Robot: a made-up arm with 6 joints. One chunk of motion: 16 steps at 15 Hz.
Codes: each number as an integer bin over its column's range. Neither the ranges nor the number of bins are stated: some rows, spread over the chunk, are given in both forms.
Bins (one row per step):
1: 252 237 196 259 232 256
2: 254 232 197 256 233 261
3: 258 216 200 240 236 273
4: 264 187 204 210 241 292
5: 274 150 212 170 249 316
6: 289 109 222 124 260 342
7: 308 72 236 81 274 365
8: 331 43 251 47 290 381
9: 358 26 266 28 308 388
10: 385 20 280 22 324 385
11: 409 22 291 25 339 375
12: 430 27 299 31 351 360
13: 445 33 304 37 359 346
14: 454 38 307 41 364 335
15: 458 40 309 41 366 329
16: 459 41 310 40 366 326
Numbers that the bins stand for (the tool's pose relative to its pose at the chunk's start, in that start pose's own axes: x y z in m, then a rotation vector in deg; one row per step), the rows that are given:
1: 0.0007 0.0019 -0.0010 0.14 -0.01 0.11
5: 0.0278 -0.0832 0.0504 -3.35 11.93 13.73
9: 0.1314 -0.2046 0.2237 -8.90 53.38 30.08
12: 0.2201 -0.2036 0.3296 -8.79 83.59 23.72
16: 0.2559 -0.1899 0.3649 -8.43 94.13 16.00
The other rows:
2: 0.0032 -0.0030 0.0023 0.02 0.69 1.25
3: 0.0081 -0.0186 0.0119 -0.61 2.80 3.97
4: 0.0155 -0.0470 0.0247 -1.78 6.31 8.29
6: 0.0463 -0.1233 0.0825 -5.15 19.66 19.64
7: 0.0697 -0.1595 0.1274 -6.83 29.50 24.86
8: 0.0981 -0.1879 0.1756 -8.16 40.74 28.49
10: 0.1647 -0.2104 0.2686 -9.14 64.62 29.40
11: 0.1942 -0.2085 0.3039 -9.02 75.16 27.13
13: 0.2386 -0.1977 0.3457 -8.55 89.21 20.54
14: 0.2497 -0.1928 0.3553 -8.40 92.73 18.05
15: 0.2547 -0.1909 0.3617 -8.40 94.13 16.68

